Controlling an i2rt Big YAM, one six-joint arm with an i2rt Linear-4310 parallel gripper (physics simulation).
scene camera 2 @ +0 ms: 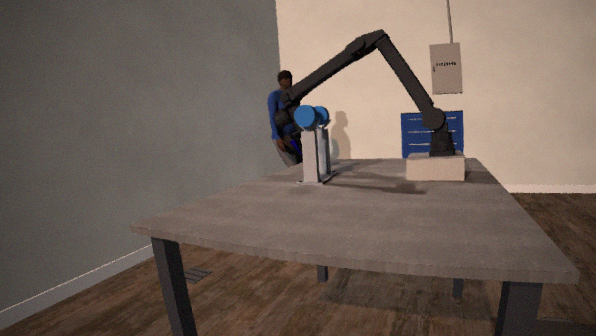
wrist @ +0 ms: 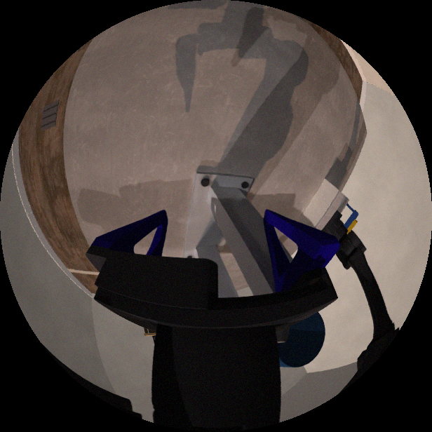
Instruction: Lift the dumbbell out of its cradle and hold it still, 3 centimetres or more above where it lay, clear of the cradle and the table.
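Where they show: arm's base, origin of its link: [scene camera 2: 442,154].
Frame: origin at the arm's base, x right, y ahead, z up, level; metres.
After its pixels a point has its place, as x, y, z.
Note:
The dumbbell [scene camera 2: 305,116] @[-0.215, 0.431, 0.160] [wrist: 302,340] has blue round heads and lies level on top of the cradle in the scene view. Part of one head shows low right of the gripper body in the wrist view. The cradle [scene camera 2: 310,156] @[-0.193, 0.434, 0.019] [wrist: 197,212] has pale grey uprights on a base plate on the table. My gripper [scene camera 2: 296,146] [wrist: 215,214] is open and empty, its blue fingers wide apart. In the scene view it is beside the cradle's left side, below the heads and partly hidden by the cradle. In the wrist view an upright shows between and beyond the fingers. The dumbbell's handle is hidden.
The grey table [scene camera 2: 350,225] @[-0.567, 0.149, -0.080] [wrist: 125,125] bears the cradle and the pale block [scene camera 2: 435,168] @[-0.075, 0.020, -0.038] [wrist: 322,202] under the arm's base. A person in blue [scene camera 2: 274,112] stands behind the arm. A blue drawer cabinet [scene camera 2: 412,135] stands behind the arm's base.

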